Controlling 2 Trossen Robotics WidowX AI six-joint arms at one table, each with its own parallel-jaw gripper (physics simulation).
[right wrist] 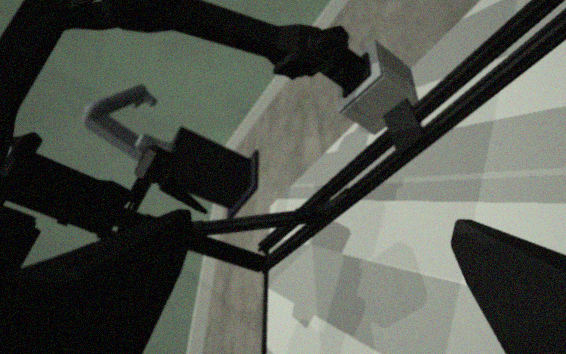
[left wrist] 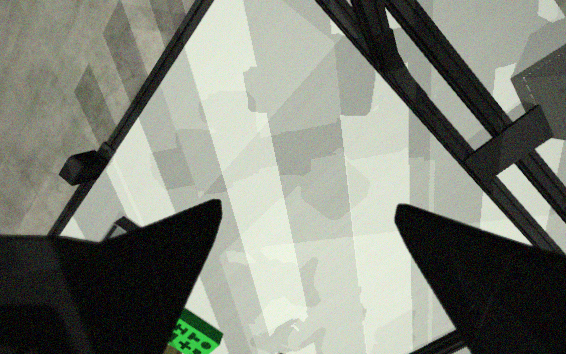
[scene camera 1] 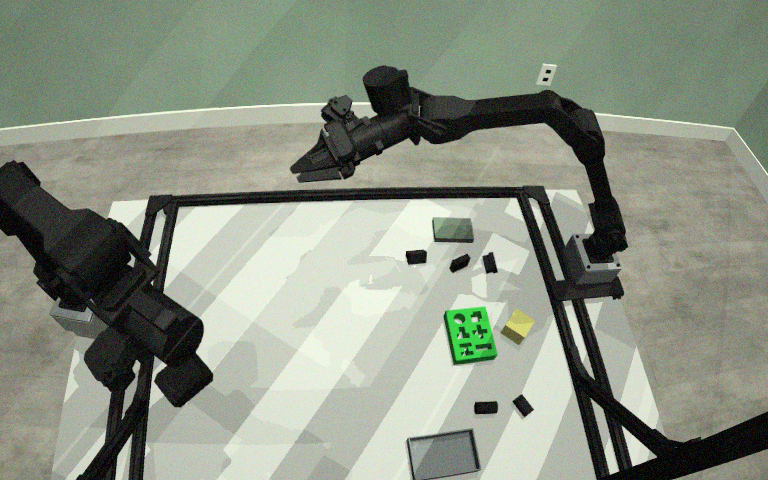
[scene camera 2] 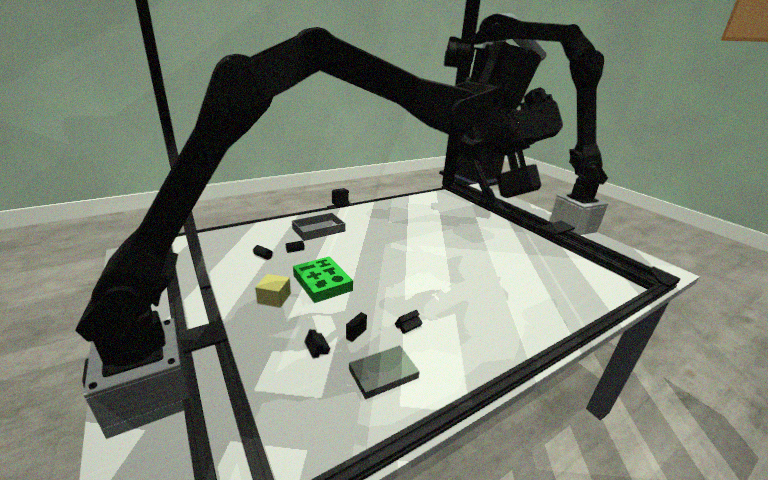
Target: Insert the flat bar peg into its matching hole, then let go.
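The flat bar peg (scene camera 1: 459,263) (scene camera 2: 356,326), a thin black slab, lies on the table between two other black pegs. The green board (scene camera 1: 475,358) (scene camera 2: 334,292) (left wrist: 202,326) stands nearby, with several shaped holes. Its bar-shaped hole (scene camera 1: 483,346) (scene camera 2: 306,266) is a slot at a corner and looks empty. My left gripper (left wrist: 307,209) is open and empty, high above the table; its fingers are hard to make out in the scene views. My right gripper (scene camera 1: 295,174) (right wrist: 321,227) is open and empty, raised far from the peg and board, near the back frame bar in scene camera 1.
A yellow block (scene camera 1: 517,326) (scene camera 2: 272,290) stands beside the board. Other black pegs (scene camera 1: 416,256) (scene camera 1: 489,262) (scene camera 1: 485,407) (scene camera 1: 522,405) lie around it. A grey-green slab (scene camera 1: 452,229) (scene camera 2: 384,370) and a grey tray (scene camera 1: 440,434) (scene camera 2: 325,233) flank them. A black frame (scene camera 1: 348,195) edges the table.
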